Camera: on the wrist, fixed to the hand. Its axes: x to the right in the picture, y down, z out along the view.
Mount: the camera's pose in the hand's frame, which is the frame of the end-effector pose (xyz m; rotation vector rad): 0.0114 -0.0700 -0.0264 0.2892 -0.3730 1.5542
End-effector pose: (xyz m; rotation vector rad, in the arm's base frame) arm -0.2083 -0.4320 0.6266 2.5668 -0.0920 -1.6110
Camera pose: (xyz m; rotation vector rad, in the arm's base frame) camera -0.1801 -0.3622 0.6191 1.2771 -1.8273 -1.2364
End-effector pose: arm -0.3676 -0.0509 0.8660 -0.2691 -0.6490 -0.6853
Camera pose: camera -0.3949 -0.1205 0.8544 -0.5280 -0.6739 0.9608
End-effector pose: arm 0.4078 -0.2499 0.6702 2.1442 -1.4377 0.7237
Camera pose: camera 0.4722 -0.2166 0.6919 -0.6839 2.5092 -0.7688
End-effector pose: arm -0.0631 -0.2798 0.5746 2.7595 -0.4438 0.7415
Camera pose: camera -0.0408 -0.2095 0.5916 -1.6546 2.0546 -0.3381
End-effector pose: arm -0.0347 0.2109 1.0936 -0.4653 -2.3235 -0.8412
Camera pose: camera -0.0673 0.1431 1.0855 -1.9675 -1.5191 0.3651
